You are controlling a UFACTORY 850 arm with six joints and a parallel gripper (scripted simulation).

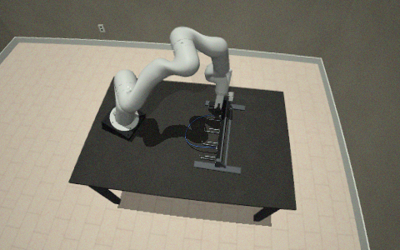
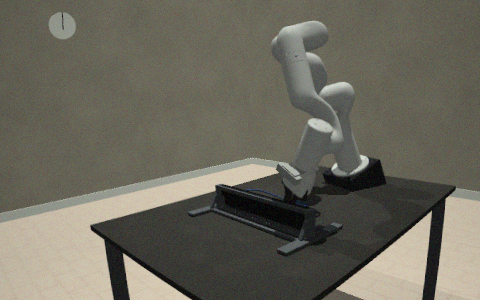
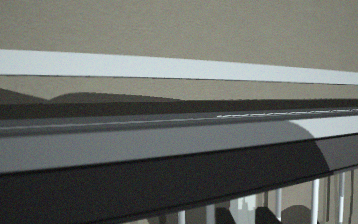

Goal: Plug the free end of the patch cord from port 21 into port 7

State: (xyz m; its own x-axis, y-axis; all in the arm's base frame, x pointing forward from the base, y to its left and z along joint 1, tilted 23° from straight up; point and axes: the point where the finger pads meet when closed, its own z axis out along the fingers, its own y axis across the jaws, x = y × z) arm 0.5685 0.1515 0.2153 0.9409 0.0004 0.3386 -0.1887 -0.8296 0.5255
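Now: the plug 20 mm ahead of my hand, 10 mm to the right of it and 10 mm below it.
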